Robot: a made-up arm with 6 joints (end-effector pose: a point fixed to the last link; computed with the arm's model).
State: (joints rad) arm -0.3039 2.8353 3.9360 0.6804 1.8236 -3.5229
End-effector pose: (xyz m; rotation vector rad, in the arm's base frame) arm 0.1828 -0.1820 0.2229 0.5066 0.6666 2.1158
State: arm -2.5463 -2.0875 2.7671 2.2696 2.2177 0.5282
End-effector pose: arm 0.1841 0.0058 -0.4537 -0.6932 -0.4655 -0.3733
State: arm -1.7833 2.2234 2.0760 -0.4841 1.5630 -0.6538
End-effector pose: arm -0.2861 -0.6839 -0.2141 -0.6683 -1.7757 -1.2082
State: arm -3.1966 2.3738 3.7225 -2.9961 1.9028 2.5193
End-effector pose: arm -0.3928 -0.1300 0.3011 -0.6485 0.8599 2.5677
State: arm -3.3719 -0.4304 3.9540 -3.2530 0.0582 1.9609
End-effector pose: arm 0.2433 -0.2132 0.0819 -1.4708 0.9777 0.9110
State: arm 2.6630 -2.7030 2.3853 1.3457 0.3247 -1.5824
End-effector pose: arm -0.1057 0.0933 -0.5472 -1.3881 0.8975 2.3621
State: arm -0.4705 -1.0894 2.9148 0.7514 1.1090 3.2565
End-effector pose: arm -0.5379 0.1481 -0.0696 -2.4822 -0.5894 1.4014
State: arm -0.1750 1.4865 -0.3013 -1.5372 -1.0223 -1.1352
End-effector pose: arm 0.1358 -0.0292 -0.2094 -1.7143 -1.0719 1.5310
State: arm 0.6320 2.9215 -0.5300 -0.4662 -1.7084 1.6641
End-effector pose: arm -0.1720 -0.2953 -0.0214 -1.2666 -1.6320 -0.2723
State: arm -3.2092 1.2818 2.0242 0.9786 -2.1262 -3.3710
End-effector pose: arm -0.5986 0.1261 0.6538 1.3265 1.6029 -0.0756
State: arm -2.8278 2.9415 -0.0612 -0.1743 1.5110 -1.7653
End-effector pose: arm 0.2979 0.2551 -0.2568 -1.1120 1.1344 1.4387
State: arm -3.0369 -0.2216 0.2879 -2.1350 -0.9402 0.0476
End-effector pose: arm -0.3514 -0.1192 0.6299 0.2838 -1.4762 -1.0525
